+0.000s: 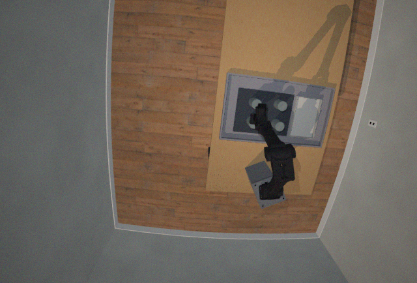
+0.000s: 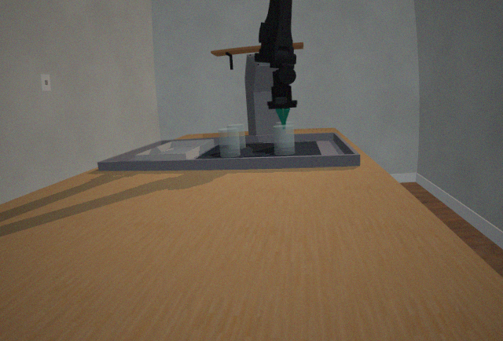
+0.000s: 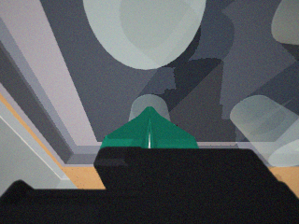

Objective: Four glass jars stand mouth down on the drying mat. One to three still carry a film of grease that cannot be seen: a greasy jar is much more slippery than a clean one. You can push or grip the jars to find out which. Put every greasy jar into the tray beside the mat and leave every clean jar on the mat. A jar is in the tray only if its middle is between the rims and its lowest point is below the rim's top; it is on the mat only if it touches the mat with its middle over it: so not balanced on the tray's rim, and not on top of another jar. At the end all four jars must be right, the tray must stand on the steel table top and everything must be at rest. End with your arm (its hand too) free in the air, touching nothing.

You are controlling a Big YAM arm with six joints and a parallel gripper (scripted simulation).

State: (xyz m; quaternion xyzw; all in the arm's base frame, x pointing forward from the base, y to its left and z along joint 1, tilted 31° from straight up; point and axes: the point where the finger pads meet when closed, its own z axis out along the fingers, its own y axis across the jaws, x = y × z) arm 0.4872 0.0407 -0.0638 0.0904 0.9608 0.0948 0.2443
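Right now my hand is 200 mm to the left of the rimmed steel table top and 80 mm above it. The rest, counted from my hand: pale tray: 400 mm to the right, 70 mm below, 40 mm behind; then dark drying mat: 90 mm to the right, 80 mm below, 10 mm ahead.
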